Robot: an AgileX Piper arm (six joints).
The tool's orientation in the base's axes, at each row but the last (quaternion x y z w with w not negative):
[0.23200, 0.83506, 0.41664, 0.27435]
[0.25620, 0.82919, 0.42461, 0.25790]
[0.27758, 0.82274, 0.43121, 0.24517]
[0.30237, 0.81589, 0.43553, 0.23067]
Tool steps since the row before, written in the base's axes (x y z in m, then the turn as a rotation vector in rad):
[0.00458, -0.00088, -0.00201, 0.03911, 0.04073, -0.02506]
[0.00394, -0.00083, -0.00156, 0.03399, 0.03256, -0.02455]
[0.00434, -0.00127, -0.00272, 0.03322, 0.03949, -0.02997]
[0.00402, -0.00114, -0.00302, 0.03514, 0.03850, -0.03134]
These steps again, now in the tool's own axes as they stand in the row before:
[-0.00341, -0.00141, 0.00349, 0.00272, 0.00779, 0.06122]
[-0.00311, -0.00092, 0.00286, 0.00112, 0.00301, 0.05299]
[-0.00355, -0.00184, 0.00344, 0.00720, 0.00152, 0.05922]
[-0.00331, -0.00189, 0.00347, 0.00530, 0.00049, 0.06059]

